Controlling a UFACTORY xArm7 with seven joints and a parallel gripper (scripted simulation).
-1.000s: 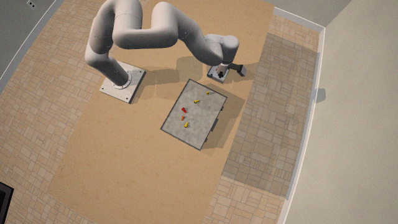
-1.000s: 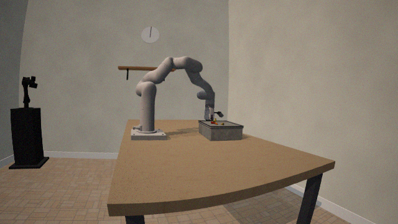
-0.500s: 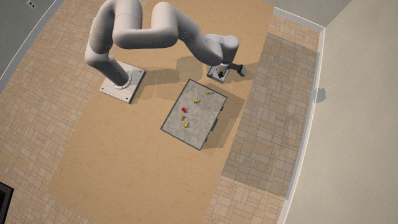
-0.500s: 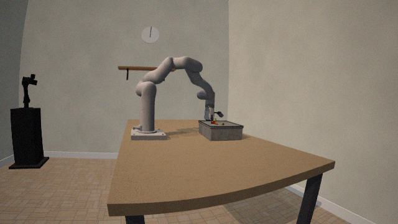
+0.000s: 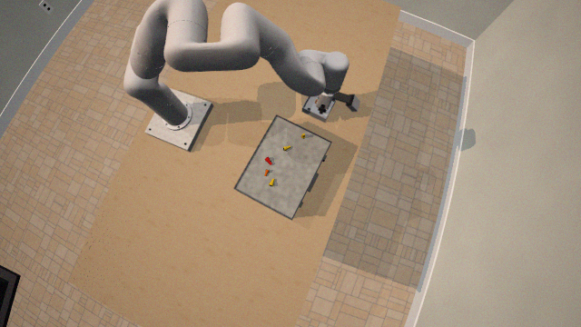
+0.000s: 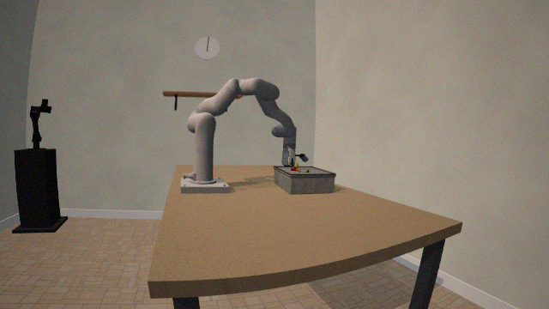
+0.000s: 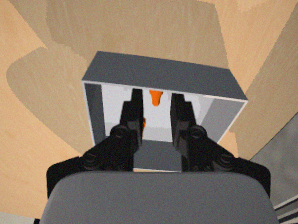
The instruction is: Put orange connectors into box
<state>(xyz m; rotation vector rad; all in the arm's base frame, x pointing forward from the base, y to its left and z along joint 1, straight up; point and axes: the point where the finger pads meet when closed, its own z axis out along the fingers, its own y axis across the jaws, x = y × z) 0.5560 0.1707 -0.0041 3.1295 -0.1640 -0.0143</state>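
My gripper is now 2 cm past the junction box floor and 3 cm above it. The rest, counted from my hand: tool case (9 cm behind, 28 cm to the right, 3 cm above); then red connector (14 cm behind, 28 cm to the right, 6 cm above).
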